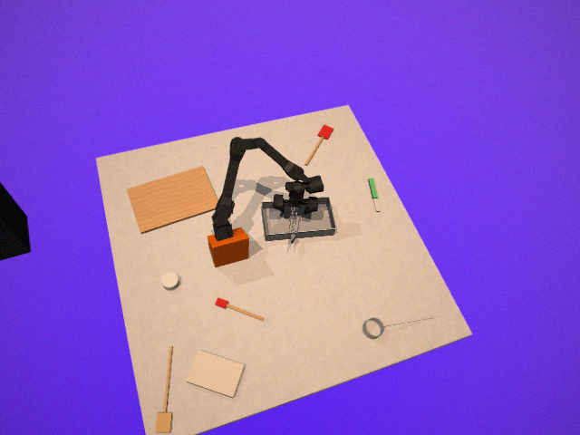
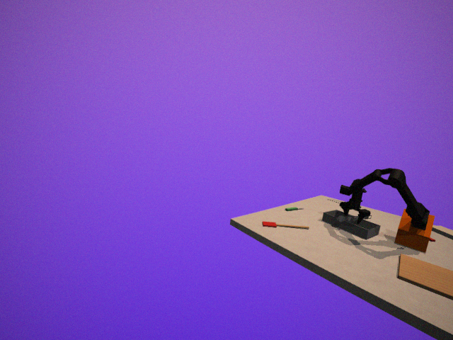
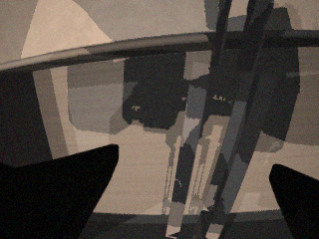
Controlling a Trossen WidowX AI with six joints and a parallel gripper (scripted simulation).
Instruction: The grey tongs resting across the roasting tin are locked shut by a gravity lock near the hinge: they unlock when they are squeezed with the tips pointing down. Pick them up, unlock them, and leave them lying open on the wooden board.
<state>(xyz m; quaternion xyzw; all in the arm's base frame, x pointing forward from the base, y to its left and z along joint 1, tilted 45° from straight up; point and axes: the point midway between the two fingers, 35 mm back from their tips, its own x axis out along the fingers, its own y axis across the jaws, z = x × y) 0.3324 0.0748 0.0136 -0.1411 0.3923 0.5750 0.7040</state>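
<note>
Right now the grey roasting tin is 1 cm ahead of my gripper tip, 2 cm to the right of it and 2 cm below it. Also, from my gripper tip: green-handled tool (41 cm ahead, 1 cm to the right, 4 cm below); wooden board (47 cm behind, 26 cm to the left, 4 cm below); red spatula (29 cm ahead, 37 cm to the left, 4 cm below).
</note>
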